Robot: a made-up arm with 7 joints.
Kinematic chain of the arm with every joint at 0, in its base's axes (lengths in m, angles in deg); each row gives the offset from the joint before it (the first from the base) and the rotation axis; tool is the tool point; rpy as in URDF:
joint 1: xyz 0 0 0.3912 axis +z
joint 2: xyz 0 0 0 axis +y
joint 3: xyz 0 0 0.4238 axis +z
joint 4: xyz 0.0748 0 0 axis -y
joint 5: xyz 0.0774 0 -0.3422 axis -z
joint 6: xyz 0 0 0 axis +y
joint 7: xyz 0.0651 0 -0.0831 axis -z
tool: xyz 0 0 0 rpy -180 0 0
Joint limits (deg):
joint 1: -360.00..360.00
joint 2: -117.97..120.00
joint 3: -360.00..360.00
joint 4: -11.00..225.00
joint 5: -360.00..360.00
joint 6: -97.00..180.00
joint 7: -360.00..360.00
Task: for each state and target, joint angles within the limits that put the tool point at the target. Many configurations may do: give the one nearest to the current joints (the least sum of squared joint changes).
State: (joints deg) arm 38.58 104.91 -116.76 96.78 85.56 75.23 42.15
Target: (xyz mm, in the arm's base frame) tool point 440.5 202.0 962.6
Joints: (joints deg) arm 56.65 72.93 -154.60 98.41 85.88 66.14 42.15
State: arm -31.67 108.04 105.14 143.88 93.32 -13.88 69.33
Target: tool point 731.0 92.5 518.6
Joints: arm -27.40 88.92 117.51 109.82 103.68 -23.84 69.33
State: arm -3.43 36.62 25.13 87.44 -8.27 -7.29 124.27
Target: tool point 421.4 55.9 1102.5
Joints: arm -10.92 3.00 18.93 113.47 -6.38 -11.25 124.27
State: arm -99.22 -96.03 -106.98 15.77 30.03 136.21 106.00
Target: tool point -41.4 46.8 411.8
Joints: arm -91.12 -91.88 -107.06 -3.88 19.93 106.85 106.00
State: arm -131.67 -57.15 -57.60 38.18 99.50 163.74 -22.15
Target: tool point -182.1 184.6 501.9
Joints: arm -106.88 -71.85 -96.66 10.60 98.58 155.55 -22.15
